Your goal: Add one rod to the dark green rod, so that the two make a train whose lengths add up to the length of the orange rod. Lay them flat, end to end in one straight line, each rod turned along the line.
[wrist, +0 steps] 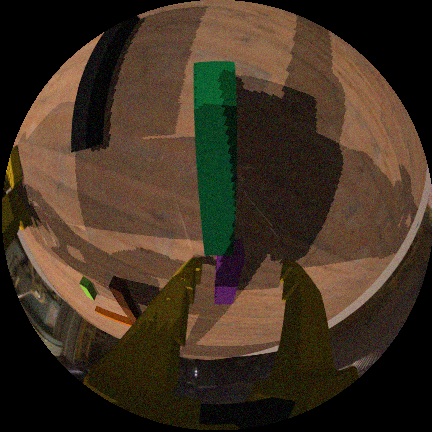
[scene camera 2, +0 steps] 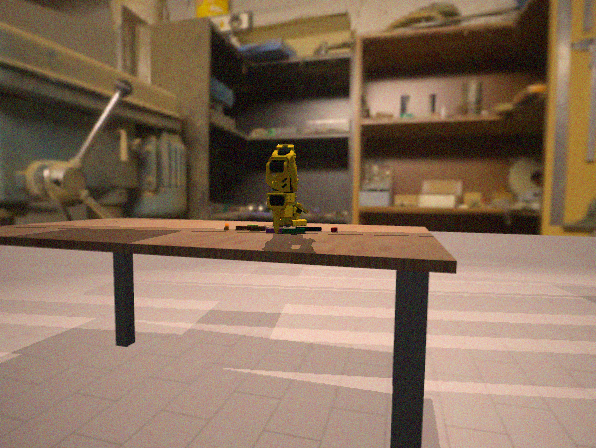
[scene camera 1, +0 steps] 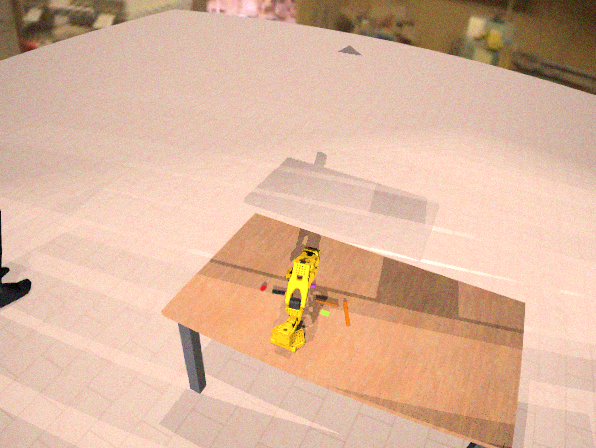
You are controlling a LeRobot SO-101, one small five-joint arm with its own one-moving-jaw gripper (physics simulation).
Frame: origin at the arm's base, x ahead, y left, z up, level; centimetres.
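Seen in the pictures: end effector, tool point: (wrist: 201, 267) (scene camera 2: 276, 230); arm's base, origin of the base link: (scene camera 2: 287, 225) (scene camera 1: 290, 334).
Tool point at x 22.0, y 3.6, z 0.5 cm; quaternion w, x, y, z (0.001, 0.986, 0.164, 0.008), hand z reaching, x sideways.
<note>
Offsets run from my tool point to a thing's top centre.
The dark green rod {dx -1.1, dy +4.2, dz +0.5 cm} (wrist: 215, 175) (scene camera 2: 295, 231) lies flat and runs up the middle of the wrist view. A purple rod {dx +1.3, dy -0.2, dz +0.5 cm} (wrist: 225, 295) (scene camera 1: 313, 286) (scene camera 2: 270, 231) lies flat at its near end, roughly along the same line and shifted slightly right in the wrist view. Whether the ends touch is unclear. My gripper (wrist: 242, 262) is partly open, with a gap between both jaws. The purple rod shows in that gap, with neither jaw pressing on it. The orange rod {dx -5.4, dy -16.6, dz +0.5 cm} (scene camera 1: 346, 312) (wrist: 113, 316) (scene camera 2: 226, 227) lies apart, right of the arm in scene camera 1.
A black rod {dx -6.9, dy +6.8, dz +0.5 cm} (wrist: 92, 100) (scene camera 1: 278, 291) lies left of the green rod in the wrist view. A brownish-orange rod {dx -3.8, dy -8.7, dz +0.5 cm} (scene camera 1: 326, 301) (wrist: 120, 297) and a lime piece {dx -8.6, dy -10.1, dz +0.5 cm} (scene camera 1: 325, 313) (wrist: 88, 288) lie near the orange rod. A red piece {dx -8.1, dy +13.6, dz +0.5 cm} (scene camera 1: 263, 288) (scene camera 2: 334, 229) lies beyond the black rod.
</note>
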